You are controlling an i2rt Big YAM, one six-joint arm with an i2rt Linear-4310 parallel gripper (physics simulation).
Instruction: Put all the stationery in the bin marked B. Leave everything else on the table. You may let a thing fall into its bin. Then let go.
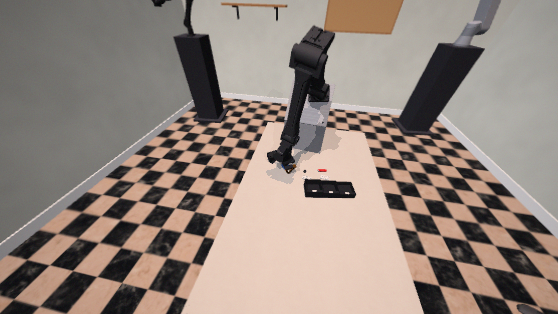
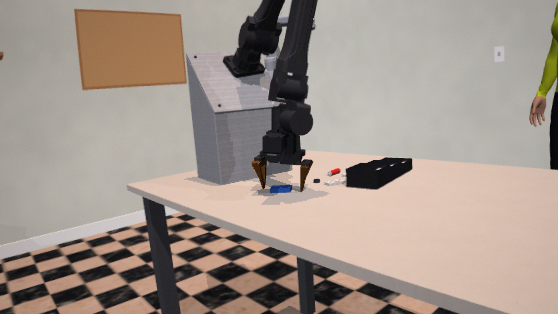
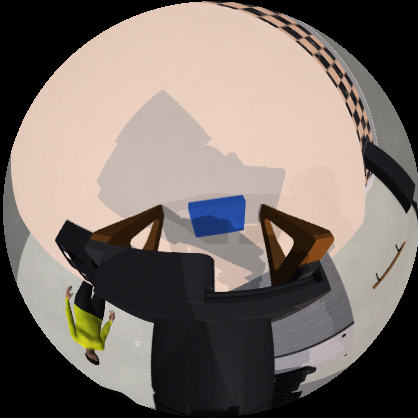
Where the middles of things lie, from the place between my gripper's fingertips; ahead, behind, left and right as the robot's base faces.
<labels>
Right now the flat blue block (image 3: 219, 215) is 10 mm behind my hand and 10 mm to the left of it. The rest, counted from my hand: black three-compartment bin tray (image 2: 375, 174) 150 mm ahead, 240 mm to the left, 20 mm above.
</labels>
